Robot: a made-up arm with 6 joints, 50 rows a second.
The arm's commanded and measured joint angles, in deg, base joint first. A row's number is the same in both.
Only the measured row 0 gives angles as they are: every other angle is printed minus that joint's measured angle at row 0.
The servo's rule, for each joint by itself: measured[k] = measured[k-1] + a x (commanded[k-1-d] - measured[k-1]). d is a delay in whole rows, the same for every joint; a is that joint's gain. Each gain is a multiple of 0.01, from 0.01 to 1. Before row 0 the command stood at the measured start. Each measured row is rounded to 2 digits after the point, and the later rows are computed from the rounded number. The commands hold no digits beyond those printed.
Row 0, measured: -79.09, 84.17, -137.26, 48.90, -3.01, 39.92
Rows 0 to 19, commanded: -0.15, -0.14, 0.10, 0.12, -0.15, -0.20; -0.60, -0.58, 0.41, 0.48, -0.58, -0.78; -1.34, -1.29, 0.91, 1.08, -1.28, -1.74; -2.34, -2.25, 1.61, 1.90, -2.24, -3.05; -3.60, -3.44, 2.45, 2.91, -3.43, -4.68; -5.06, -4.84, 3.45, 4.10, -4.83, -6.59; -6.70, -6.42, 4.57, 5.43, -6.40, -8.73; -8.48, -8.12, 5.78, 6.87, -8.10, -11.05; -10.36, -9.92, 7.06, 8.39, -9.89, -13.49; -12.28, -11.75, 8.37, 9.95, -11.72, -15.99; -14.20, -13.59, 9.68, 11.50, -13.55, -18.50; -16.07, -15.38, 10.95, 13.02, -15.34, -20.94; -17.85, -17.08, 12.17, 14.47, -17.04, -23.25; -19.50, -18.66, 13.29, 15.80, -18.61, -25.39; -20.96, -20.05, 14.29, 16.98, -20.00, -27.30; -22.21, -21.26, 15.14, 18.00, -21.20, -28.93; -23.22, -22.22, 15.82, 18.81, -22.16, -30.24; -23.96, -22.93, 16.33, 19.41, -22.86, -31.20; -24.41, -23.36, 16.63, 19.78, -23.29, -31.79; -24.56, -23.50, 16.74, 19.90, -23.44, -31.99
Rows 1 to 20, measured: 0.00, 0.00, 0.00, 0.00, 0.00, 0.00; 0.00, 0.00, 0.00, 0.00, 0.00, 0.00; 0.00, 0.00, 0.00, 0.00, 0.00, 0.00; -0.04, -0.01, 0.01, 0.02, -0.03, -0.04; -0.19, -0.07, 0.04, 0.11, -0.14, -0.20; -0.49, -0.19, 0.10, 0.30, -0.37, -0.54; -0.97, -0.40, 0.21, 0.62, -0.74, -1.09; -1.65, -0.70, 0.37, 1.08, -1.28, -1.88; -2.54, -1.11, 0.59, 1.68, -1.99, -2.92; -3.62, -1.64, 0.87, 2.43, -2.87, -4.20; -4.88, -2.29, 1.21, 3.32, -3.92, -5.71; -6.30, -3.05, 1.62, 4.33, -5.11, -7.42; -7.85, -3.92, 2.09, 5.45, -6.43, -9.31; -9.50, -4.89, 2.62, 6.66, -7.85, -11.33; -11.21, -5.94, 3.20, 7.93, -9.35, -13.44; -12.94, -7.05, 3.83, 9.24, -10.89, -15.60; -14.65, -8.21, 4.49, 10.55, -12.43, -17.75; -16.29, -9.39, 5.18, 11.84, -13.94, -19.85; -17.83, -10.58, 5.88, 13.07, -15.39, -21.85; -19.23, -11.74, 6.58, 14.22, -16.74, -23.70
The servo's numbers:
d 3
a 0.26 0.10 0.07 0.20 0.20 0.22

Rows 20 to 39, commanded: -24.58, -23.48, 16.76, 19.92, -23.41, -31.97; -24.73, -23.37, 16.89, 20.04, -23.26, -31.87; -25.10, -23.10, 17.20, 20.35, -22.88, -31.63; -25.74, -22.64, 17.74, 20.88, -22.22, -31.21; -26.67, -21.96, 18.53, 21.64, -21.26, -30.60; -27.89, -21.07, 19.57, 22.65, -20.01, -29.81; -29.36, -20.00, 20.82, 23.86, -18.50, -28.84; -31.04, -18.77, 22.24, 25.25, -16.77, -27.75; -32.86, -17.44, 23.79, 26.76, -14.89, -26.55; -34.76, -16.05, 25.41, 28.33, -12.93, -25.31; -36.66, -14.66, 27.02, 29.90, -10.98, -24.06; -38.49, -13.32, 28.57, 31.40, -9.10, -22.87; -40.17, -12.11, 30.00, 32.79, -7.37, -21.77; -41.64, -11.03, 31.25, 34.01, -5.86, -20.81; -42.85, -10.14, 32.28, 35.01, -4.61, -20.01; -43.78, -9.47, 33.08, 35.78, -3.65, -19.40; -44.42, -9.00, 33.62, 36.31, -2.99, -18.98; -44.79, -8.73, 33.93, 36.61, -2.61, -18.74; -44.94, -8.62, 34.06, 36.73, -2.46, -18.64; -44.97, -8.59, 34.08, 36.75, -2.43, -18.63
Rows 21 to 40, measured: -20.46, -12.86, 7.26, 15.26, -17.96, -25.35; -21.49, -13.91, 7.92, 16.16, -19.03, -26.77; -22.29, -14.87, 8.54, 16.91, -19.91, -27.92; -22.89, -15.73, 9.12, 17.51, -20.61, -28.81; -23.37, -16.49, 9.66, 18.02, -21.14, -29.48; -23.82, -17.15, 10.19, 18.49, -21.49, -29.95; -24.32, -17.70, 10.72, 18.97, -21.64, -30.23; -24.93, -18.13, 11.27, 19.50, -21.56, -30.31; -25.70, -18.42, 11.85, 20.13, -21.25, -30.20; -26.65, -18.58, 12.48, 20.88, -20.70, -29.90; -27.79, -18.60, 13.16, 21.75, -19.91, -29.43; -29.11, -18.48, 13.90, 22.75, -18.91, -28.80; -30.58, -18.24, 14.71, 23.87, -17.71, -28.03; -32.16, -17.88, 15.57, 25.08, -16.36, -27.16; -33.81, -17.42, 16.48, 26.34, -14.91, -26.22; -35.46, -16.89, 17.43, 27.63, -13.40, -25.24; -37.07, -16.30, 18.40, 28.91, -11.89, -24.27; -38.57, -15.68, 19.37, 30.13, -10.43, -23.33; -39.92, -15.06, 20.33, 31.26, -9.07, -22.47; -41.09, -14.45, 21.26, 32.27, -7.85, -21.70
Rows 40 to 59, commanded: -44.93, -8.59, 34.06, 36.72, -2.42, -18.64; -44.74, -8.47, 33.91, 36.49, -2.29, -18.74; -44.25, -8.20, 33.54, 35.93, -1.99, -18.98; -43.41, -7.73, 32.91, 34.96, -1.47, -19.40; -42.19, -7.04, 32.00, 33.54, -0.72, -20.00; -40.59, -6.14, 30.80, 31.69, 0.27, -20.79; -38.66, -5.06, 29.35, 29.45, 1.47, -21.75; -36.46, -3.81, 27.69, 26.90, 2.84, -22.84; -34.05, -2.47, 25.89, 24.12, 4.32, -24.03; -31.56, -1.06, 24.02, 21.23, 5.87, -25.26; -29.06, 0.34, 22.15, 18.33, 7.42, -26.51; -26.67, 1.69, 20.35, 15.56, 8.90, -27.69; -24.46, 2.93, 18.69, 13.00, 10.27, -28.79; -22.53, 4.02, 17.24, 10.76, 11.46, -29.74; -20.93, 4.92, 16.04, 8.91, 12.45, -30.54; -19.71, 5.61, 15.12, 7.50, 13.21, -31.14; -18.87, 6.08, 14.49, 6.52, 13.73, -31.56; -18.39, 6.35, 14.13, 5.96, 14.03, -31.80; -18.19, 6.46, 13.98, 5.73, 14.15, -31.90; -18.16, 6.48, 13.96, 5.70, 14.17, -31.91
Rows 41 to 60, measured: -42.05, -13.88, 22.15, 33.14, -6.80, -21.05; -42.80, -13.35, 22.98, 33.86, -5.93, -20.52; -43.36, -12.87, 23.76, 34.44, -5.23, -20.10; -43.77, -12.44, 24.48, 34.90, -4.67, -19.78; -44.02, -12.04, 25.14, 35.22, -4.19, -19.55; -44.08, -11.66, 25.73, 35.36, -3.75, -19.42; -43.91, -11.27, 26.23, 35.28, -3.29, -19.42; -43.46, -10.85, 26.63, 34.93, -2.78, -19.55; -42.71, -10.38, 26.92, 34.28, -2.17, -19.82; -41.66, -9.85, 27.09, 33.31, -1.44, -20.24; -40.31, -9.25, 27.13, 32.03, -0.58, -20.81; -38.68, -8.57, 27.04, 30.45, 0.40, -21.52; -36.83, -7.82, 26.83, 28.61, 1.49, -22.34; -34.81, -7.00, 26.50, 26.55, 2.68, -23.26; -32.69, -6.13, 26.07, 24.35, 3.92, -24.23; -30.55, -5.22, 25.55, 22.08, 5.19, -25.23; -28.46, -4.30, 24.97, 19.82, 6.44, -26.22; -26.50, -3.38, 24.34, 17.64, 7.64, -27.17; -24.73, -2.48, 23.69, 15.61, 8.75, -28.04; -23.21, -1.62, 23.05, 13.79, 9.75, -28.81
